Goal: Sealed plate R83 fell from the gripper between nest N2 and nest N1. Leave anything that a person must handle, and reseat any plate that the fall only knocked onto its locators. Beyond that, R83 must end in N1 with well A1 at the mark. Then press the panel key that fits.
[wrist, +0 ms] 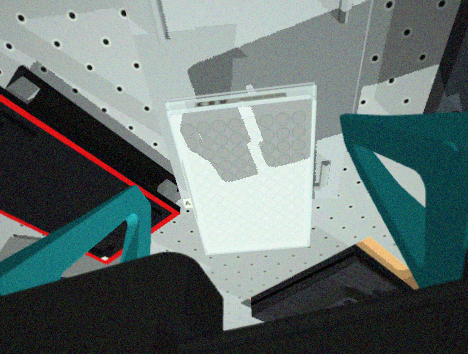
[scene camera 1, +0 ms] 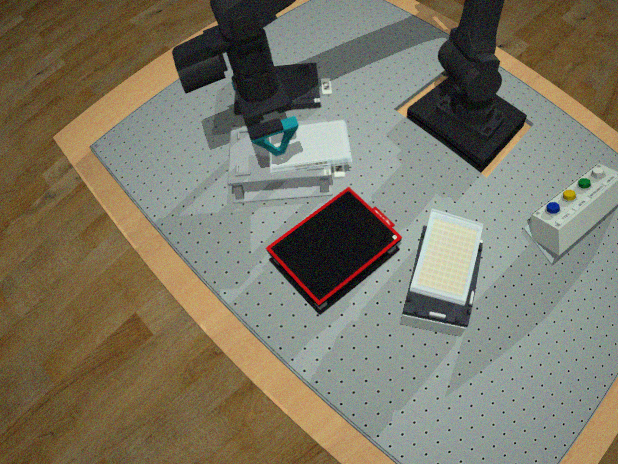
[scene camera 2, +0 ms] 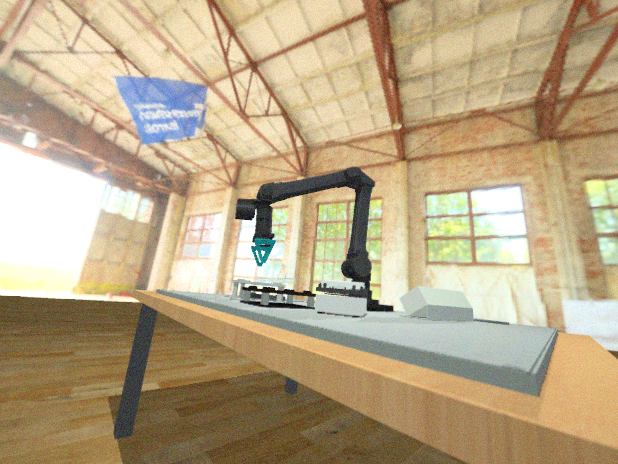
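Seen in the pictures: gripper, fingertip midpoint: (wrist: 236, 164) (scene camera 1: 271, 132) (scene camera 2: 261, 264); arm's base, origin of the base link: (scene camera 1: 470, 115).
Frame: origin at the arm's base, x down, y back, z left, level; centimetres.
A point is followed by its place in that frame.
Note:
My gripper (scene camera 1: 276, 146) @(z -18.5, x -9.6, y -33.2 cm) (scene camera 2: 260, 263) @(z -18.5, x -9.6, y -33.2 cm) (wrist: 236, 164) @(z -18.5, x -9.6, y -33.2 cm) is open, its teal fingers standing wide above plate R83 and apart from it. Plate R83 (scene camera 1: 325, 142) @(z -12.9, x -5.9, y -27.4 cm) (wrist: 257, 205) @(z -14.4, x -5.8, y -27.8 cm) is a clear, pale plate with a grid of round wells. It lies over the right part of the light grey nest (scene camera 1: 242, 157) @(z -22.5, x -3.8, y -36.9 cm) in scene camera 1 and reaches past that nest's right end. Its label strip is too blurred to read in the wrist view. A dark nest (scene camera 1: 300, 82) @(z -30.4, x 0.4, y -14.8 cm) stands behind. The nest numbers and the A1 mark are not legible. The panel (scene camera 1: 575, 230) @(z 29.1, x -3.7, y -11.3 cm) has blue, yellow, green and white keys.
A red-rimmed black frame (scene camera 1: 294, 275) @(z -2.6, x -1.9, y -46.2 cm) (wrist: 89, 155) @(z -7.6, x -1.9, y -38.5 cm) stands on a black base in front of the light nest. A cream-welled plate (scene camera 1: 446, 257) @(z 13.5, x -5.5, y -31.6 cm) lies on a dark-topped block (scene camera 1: 435, 326) @(z 18.1, x -0.3, y -38.9 cm) to its right. The arm's black base (scene camera 1: 467, 132) @(z 1.8, x -0.2, y -4.6 cm) stands behind them.

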